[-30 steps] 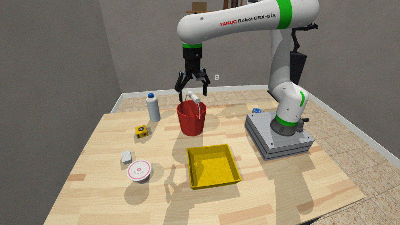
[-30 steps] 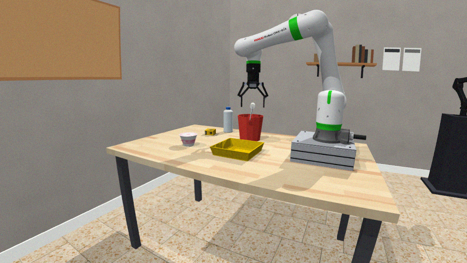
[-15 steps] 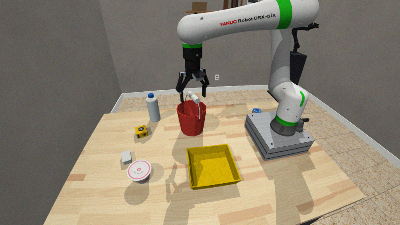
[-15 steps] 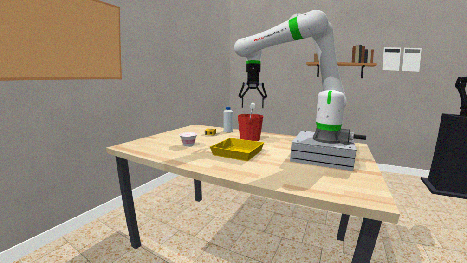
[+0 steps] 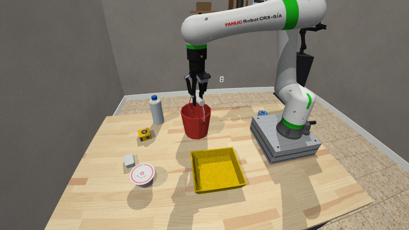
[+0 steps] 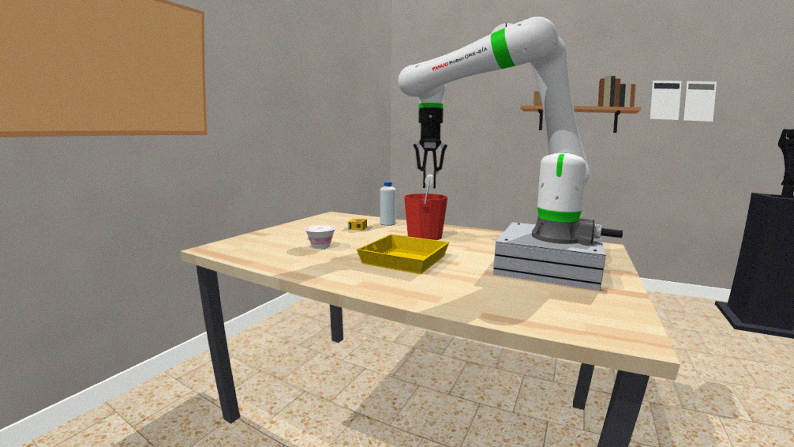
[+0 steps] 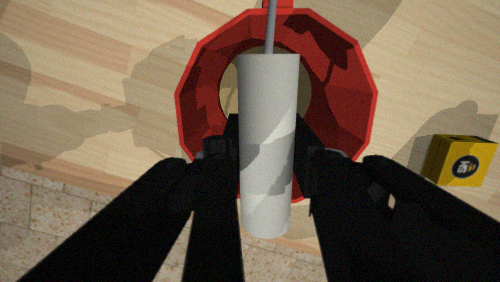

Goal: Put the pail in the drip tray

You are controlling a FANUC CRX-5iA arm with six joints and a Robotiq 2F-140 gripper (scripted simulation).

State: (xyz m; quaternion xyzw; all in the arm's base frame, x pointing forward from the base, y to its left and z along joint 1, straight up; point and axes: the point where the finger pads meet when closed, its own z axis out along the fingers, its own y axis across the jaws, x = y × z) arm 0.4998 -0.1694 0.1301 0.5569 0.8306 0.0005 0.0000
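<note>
My hand is 30 mm above the pail handle. Also, from my hand: yellow drip tray (60 mm behind, 310 mm to the left, 220 mm below); red pail (10 mm ahead, 90 mm below); white bottle (260 mm ahead, 130 mm to the right, 140 mm below).
</note>
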